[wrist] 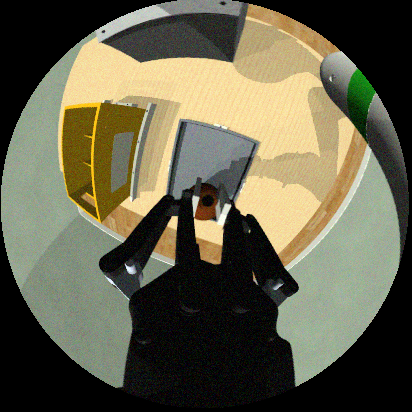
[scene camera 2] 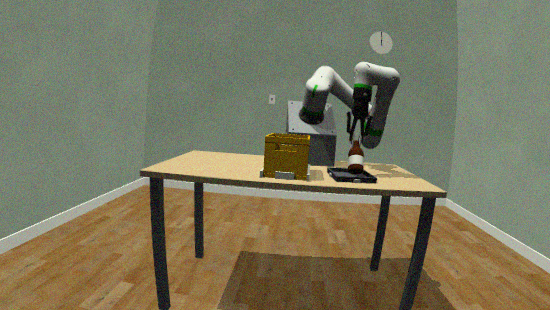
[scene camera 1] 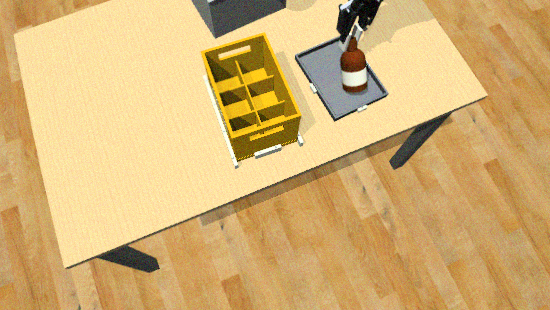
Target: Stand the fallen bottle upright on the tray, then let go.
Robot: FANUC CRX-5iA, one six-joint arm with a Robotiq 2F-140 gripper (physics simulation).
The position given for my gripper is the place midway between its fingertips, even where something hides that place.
Observation:
In view: my gripper (wrist: pixel 207 188) and a brown bottle (scene camera 1: pixel 353 62).

